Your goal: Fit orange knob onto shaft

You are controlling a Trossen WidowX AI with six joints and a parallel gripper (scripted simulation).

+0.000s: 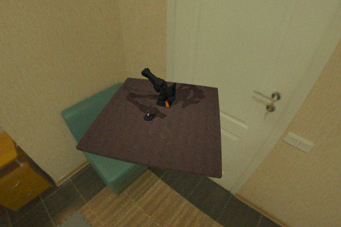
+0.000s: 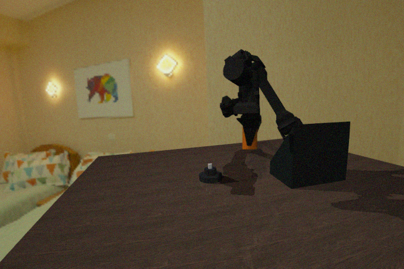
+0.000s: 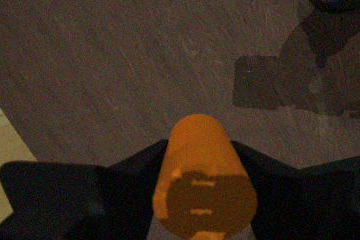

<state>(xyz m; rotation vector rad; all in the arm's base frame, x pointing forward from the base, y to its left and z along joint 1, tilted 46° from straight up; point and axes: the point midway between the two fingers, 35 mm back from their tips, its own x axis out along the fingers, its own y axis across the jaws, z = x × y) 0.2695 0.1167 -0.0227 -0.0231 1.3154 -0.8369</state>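
Now: gripper tip 6 cm short of the round pedestal, 19 cm to the left of it and 13 cm above it. Round my gripper tip: orange knob: 1 cm to the right, 3 cm above.
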